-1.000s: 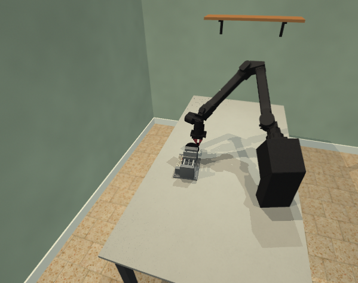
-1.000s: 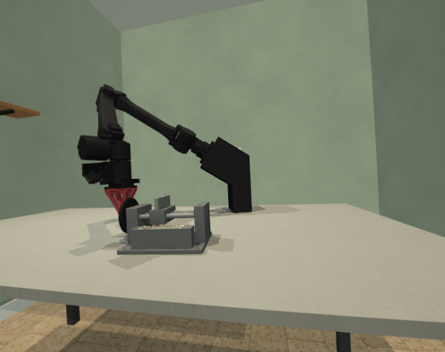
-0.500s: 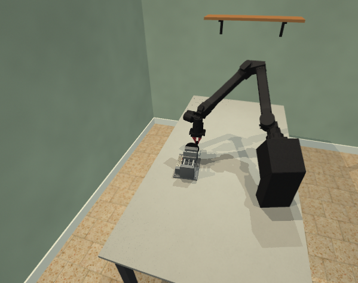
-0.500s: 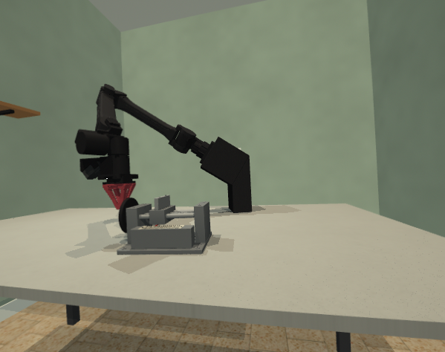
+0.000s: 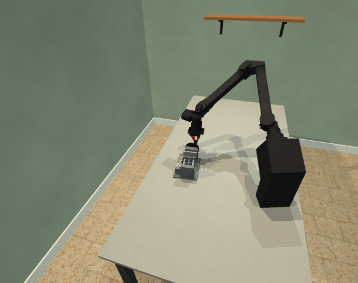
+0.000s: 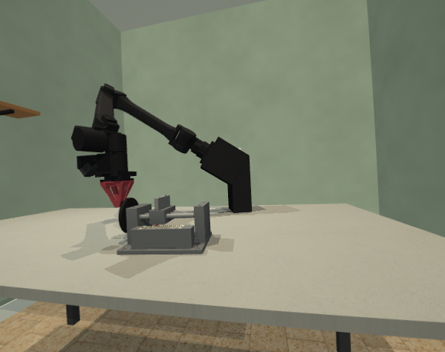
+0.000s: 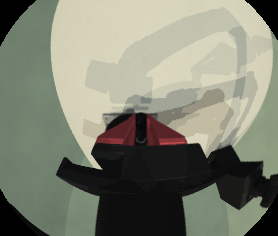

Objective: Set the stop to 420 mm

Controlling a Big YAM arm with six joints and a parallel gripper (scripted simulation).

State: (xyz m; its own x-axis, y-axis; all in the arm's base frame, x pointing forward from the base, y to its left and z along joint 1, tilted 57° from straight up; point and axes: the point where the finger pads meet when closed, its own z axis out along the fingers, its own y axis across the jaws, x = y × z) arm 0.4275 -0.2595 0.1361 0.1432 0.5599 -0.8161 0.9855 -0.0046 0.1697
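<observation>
Now: the sliding stop block 50 mm ahead of my hand, 130 mm to the left of it and 10 mm below it.
</observation>
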